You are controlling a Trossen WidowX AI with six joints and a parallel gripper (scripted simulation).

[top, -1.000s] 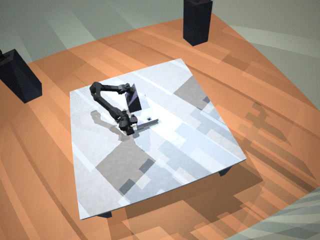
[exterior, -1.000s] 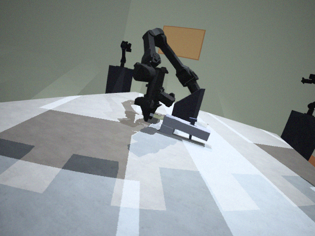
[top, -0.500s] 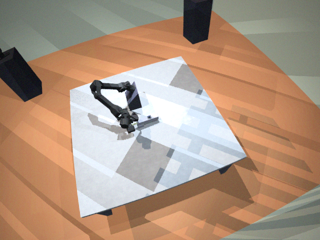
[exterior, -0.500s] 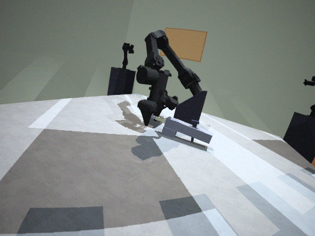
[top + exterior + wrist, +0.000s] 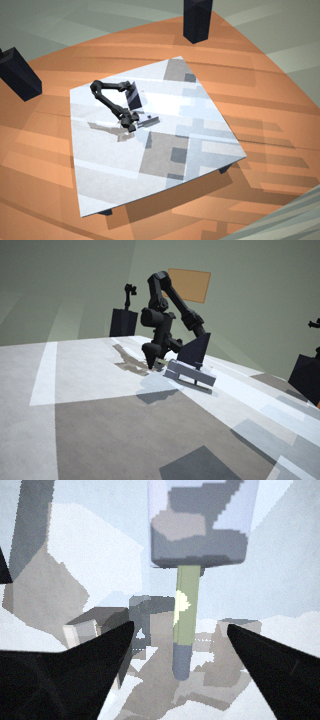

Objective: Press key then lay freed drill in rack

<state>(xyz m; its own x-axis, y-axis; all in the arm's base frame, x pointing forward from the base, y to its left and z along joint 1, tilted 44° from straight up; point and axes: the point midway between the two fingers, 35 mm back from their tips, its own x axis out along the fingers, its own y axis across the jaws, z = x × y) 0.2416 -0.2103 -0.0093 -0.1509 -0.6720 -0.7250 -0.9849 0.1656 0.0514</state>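
Right now my gripper tip is 4 cm to the right of the drill and 3 cm below it. Round my gripper tip: dark key: 17 cm to the left, 3 cm above, 1 cm ahead; rack: 8 cm behind, 2 cm to the right.
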